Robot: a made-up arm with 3 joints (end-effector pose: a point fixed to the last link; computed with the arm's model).
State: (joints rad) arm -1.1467 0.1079 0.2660
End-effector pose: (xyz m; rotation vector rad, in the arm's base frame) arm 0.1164 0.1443 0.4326 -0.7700 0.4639 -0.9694
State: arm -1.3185 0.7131 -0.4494
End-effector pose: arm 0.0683 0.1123 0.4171 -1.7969 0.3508 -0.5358
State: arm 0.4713 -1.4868 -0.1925
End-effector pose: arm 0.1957 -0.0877 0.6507 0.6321 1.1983 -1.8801
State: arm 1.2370 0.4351 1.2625
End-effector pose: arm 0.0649 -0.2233 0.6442 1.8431 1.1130 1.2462
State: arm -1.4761 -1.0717 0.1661
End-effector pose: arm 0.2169 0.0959 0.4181 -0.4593 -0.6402 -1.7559
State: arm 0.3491 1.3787 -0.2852
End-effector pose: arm 0.0090 -0.0817 0.6451 -0.2522 0.2088 0.6816
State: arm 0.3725 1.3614 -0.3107
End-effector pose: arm 0.0094 -0.0840 0.6446 -0.2371 0.1876 0.6591
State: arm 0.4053 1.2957 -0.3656
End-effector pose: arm 0.0108 -0.0837 0.6451 -0.2164 0.1641 0.5815
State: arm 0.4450 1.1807 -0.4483
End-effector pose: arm 0.0140 -0.0806 0.6467 -0.1962 0.1473 0.4484
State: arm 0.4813 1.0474 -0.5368
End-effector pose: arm 0.0190 -0.0763 0.6493 -0.1865 0.1463 0.2972
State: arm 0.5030 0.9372 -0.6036
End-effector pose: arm 0.0242 -0.0720 0.6518 -0.1893 0.1587 0.1755
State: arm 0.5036 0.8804 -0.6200
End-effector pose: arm 0.0269 -0.0682 0.6535 -0.1925 0.1798 0.1203
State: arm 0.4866 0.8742 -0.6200
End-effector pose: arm 0.0272 -0.0648 0.6536 -0.2085 0.1846 0.1115
